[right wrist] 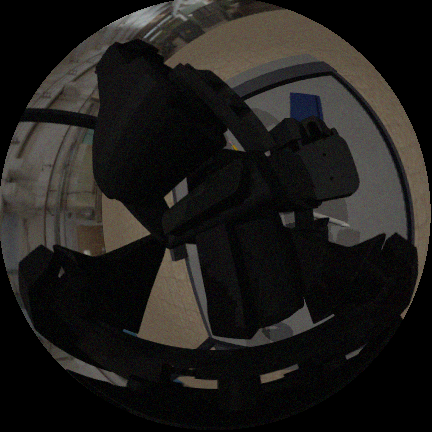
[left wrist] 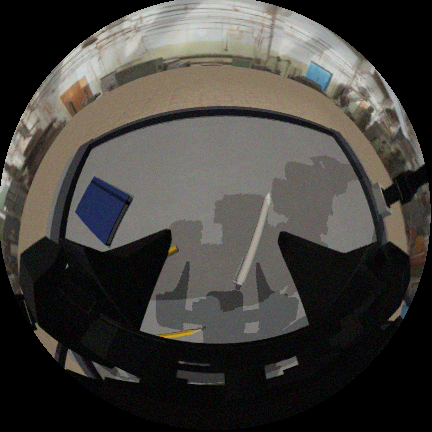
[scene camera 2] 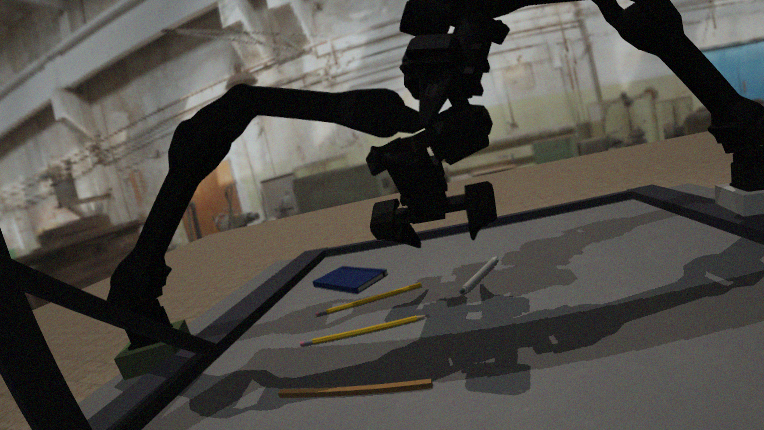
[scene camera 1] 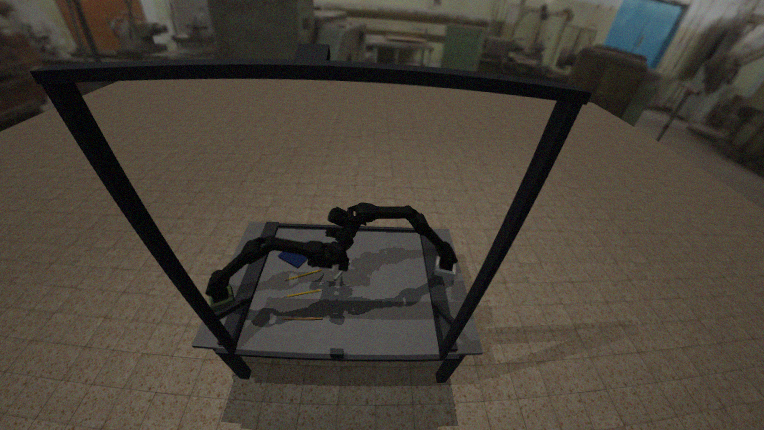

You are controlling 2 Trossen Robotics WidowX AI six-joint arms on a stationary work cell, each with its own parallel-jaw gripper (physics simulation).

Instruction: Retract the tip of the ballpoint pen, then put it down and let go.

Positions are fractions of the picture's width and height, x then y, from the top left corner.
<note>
My right gripper (scene camera 2: 0.57, 0.34) is open and holds nothing. Also in view: a white ballpoint pen (left wrist: 0.57, 0.62). On the table rests a blue notebook (scene camera 2: 0.45, 0.65). Also in view: my left gripper (scene camera 2: 0.58, 0.56) and a black frame (scene camera 1: 0.08, 0.19).
The blue notebook shows as well in the right wrist view (right wrist: 0.70, 0.24) and in the left wrist view (left wrist: 0.24, 0.48). My left gripper is seen too in the right wrist view (right wrist: 0.75, 0.44) and in the left wrist view (left wrist: 0.52, 0.55). My right gripper shows as well in the right wrist view (right wrist: 0.52, 0.54).
</note>
